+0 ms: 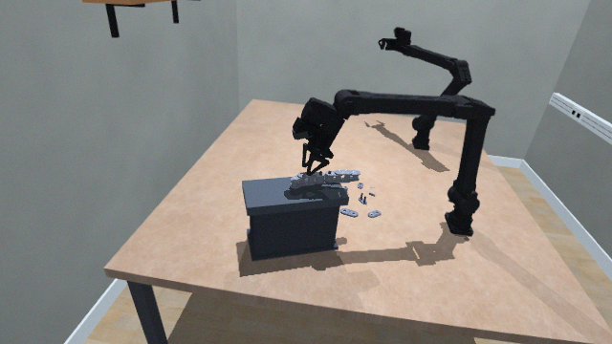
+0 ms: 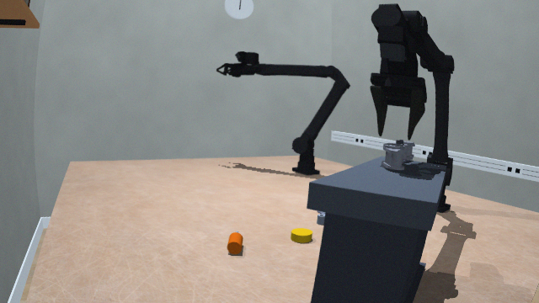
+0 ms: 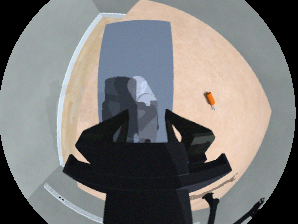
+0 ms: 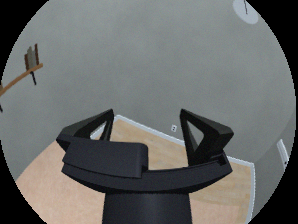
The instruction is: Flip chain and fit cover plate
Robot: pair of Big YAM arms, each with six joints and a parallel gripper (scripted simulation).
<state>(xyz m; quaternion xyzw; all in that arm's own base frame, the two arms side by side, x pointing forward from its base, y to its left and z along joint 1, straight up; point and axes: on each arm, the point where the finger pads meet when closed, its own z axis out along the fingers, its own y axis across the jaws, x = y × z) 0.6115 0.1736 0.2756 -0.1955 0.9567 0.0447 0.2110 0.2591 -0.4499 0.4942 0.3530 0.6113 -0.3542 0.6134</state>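
The cover plate lies 27 cm below my left hand, 18 cm behind it and 16 cm to the right of it. Round my left hand: orange cylinder: 29 cm to the right, 26 cm below, 11 cm ahead; then dark block: 17 cm below, 4 cm to the left, 3 cm ahead; then yellow disc: 27 cm below, 25 cm to the right, 4 cm behind.
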